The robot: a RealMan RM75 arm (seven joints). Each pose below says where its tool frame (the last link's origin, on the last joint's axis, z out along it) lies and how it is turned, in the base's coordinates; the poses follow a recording.
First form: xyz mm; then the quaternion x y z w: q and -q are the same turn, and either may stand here.
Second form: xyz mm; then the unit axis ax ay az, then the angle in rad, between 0 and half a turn. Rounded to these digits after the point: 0 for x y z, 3 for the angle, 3 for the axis.
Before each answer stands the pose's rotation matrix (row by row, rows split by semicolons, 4 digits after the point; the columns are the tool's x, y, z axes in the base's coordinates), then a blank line. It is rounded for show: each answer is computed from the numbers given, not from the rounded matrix.
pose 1, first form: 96 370 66 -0.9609 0.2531 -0.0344 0.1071
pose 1, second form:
0.8695 -0.4790 0.1203; -0.4938 -0.8489 0.1884; 0.0119 -0.2232 -0.9747

96 370 66 -0.966 0.255 -0.035 2.927
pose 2, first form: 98 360 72 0.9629 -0.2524 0.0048 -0.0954
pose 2, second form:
0.8725 -0.4852 0.0574; -0.4870 -0.8544 0.1813; -0.0389 -0.1861 -0.9818

98 360 72 -0.967 0.254 -0.005 2.951
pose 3, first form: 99 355 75 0.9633 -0.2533 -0.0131 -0.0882
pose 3, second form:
0.8713 -0.4903 0.0194; -0.4857 -0.8561 0.1766; -0.0699 -0.1633 -0.9841

99 355 75 -0.967 0.254 0.013 2.965
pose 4, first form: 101 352 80 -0.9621 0.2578 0.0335 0.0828
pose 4, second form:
0.8648 -0.5016 -0.0218; -0.4905 -0.8534 0.1766; -0.1071 -0.1420 -0.9840

101 352 80 -0.965 0.259 0.034 2.976
